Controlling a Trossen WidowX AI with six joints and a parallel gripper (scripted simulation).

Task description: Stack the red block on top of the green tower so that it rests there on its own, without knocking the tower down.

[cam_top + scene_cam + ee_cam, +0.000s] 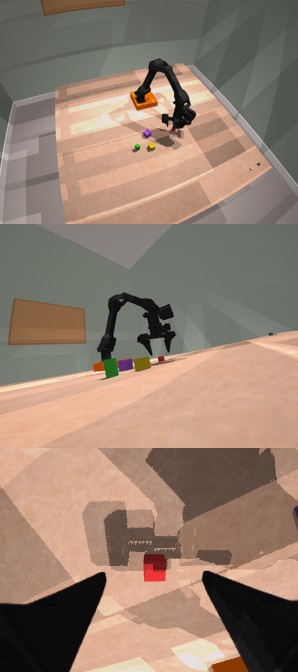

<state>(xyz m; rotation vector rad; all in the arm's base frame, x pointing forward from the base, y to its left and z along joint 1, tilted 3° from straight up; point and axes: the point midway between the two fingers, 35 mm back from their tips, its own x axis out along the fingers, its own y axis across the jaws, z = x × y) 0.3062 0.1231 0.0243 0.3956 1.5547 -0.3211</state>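
My gripper tip is now 20 mm above the red block. From my gripper tip the other things lie so: purple block 180 mm to the right, 30 mm behind, 20 mm below; yellow block 200 mm to the right, 70 mm ahead, 20 mm below.
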